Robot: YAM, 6 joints.
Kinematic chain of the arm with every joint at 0, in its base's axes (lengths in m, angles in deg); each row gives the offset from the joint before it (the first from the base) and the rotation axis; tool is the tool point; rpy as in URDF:
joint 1: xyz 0 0 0.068 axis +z
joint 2: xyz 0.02 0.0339 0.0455 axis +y
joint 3: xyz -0.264 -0.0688 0 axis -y
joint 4: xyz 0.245 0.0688 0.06 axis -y
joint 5: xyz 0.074 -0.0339 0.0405 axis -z
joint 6: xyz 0.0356 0 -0.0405 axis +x
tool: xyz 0 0 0 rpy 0 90 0
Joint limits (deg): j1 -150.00..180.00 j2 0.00..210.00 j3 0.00..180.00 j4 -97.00..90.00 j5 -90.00..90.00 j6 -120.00..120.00
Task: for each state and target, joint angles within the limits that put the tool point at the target. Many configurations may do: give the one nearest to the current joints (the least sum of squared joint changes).
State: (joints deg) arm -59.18 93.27 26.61 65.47 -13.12 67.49
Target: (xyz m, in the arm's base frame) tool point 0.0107 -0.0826 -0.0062
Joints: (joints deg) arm -83.84 116.85 0.00 27.46 -2.85 67.49
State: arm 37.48 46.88 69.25 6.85 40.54 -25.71
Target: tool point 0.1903 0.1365 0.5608
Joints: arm 40.80 71.82 91.76 13.45 36.20 -25.71
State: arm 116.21 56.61 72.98 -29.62 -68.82 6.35
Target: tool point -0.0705 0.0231 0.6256
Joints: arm 135.67 60.43 111.41 -12.80 -66.88 6.35
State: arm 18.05 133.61 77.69 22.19 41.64 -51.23
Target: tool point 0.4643 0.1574 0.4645
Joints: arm 21.03 122.02 125.11 28.34 33.55 -51.23
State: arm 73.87 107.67 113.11 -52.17 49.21 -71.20
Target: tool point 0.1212 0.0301 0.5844
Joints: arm 28.01 69.85 122.78 -58.24 58.46 -71.20
